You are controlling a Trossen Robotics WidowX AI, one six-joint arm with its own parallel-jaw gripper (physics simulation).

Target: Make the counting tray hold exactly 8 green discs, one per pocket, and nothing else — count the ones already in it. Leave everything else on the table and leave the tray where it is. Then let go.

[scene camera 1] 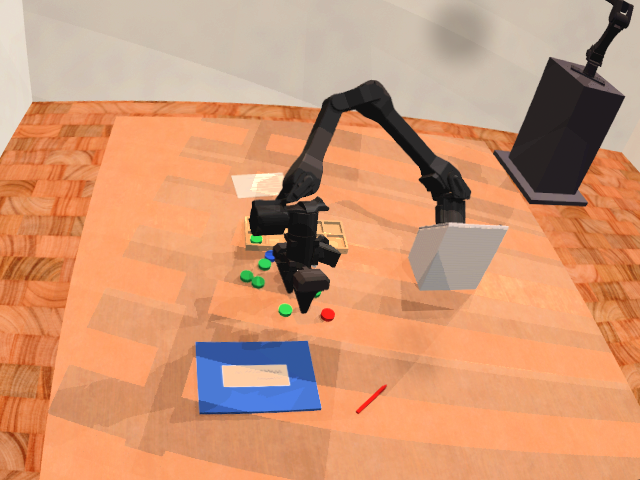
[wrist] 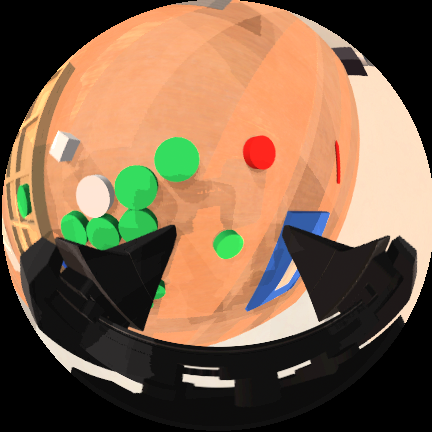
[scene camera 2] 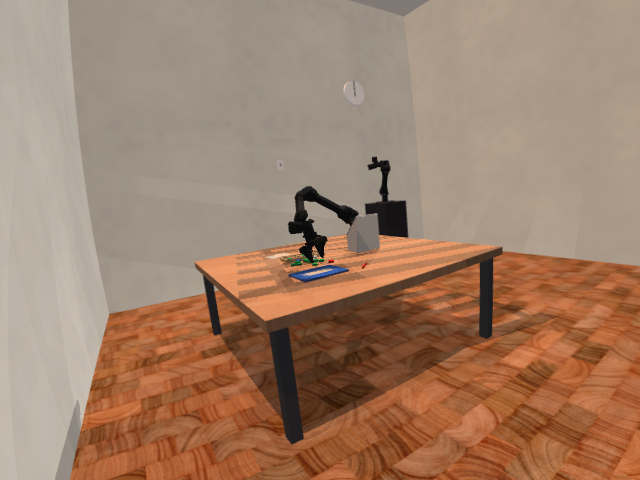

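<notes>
The counting tray (scene camera 1: 256, 248) (wrist: 38, 175) stands partly behind the arm; one green disc (scene camera 1: 256, 239) (wrist: 24, 200) shows in a pocket, others are hidden. My gripper (scene camera 1: 296, 301) (scene camera 2: 316, 258) (wrist: 230, 230) is open and empty, pointing down above the table. A lone green disc (scene camera 1: 285, 310) (wrist: 228, 244) lies on the table, seen between the spread fingers in the wrist view. More loose green discs (scene camera 1: 264, 264) (wrist: 177, 159) lie between it and the tray, several bunched together. One finger hides part of that bunch in the wrist view.
A red disc (scene camera 1: 327, 314) (wrist: 259, 152), a white disc (wrist: 94, 196), a white cube (wrist: 62, 145) and a blue disc (scene camera 1: 269, 255) lie near the green discs. A blue folder (scene camera 1: 206, 372), a red pen (scene camera 1: 371, 398), a pale sheet (scene camera 1: 242, 186) and a grey block (scene camera 1: 460, 258) stand farther out.
</notes>
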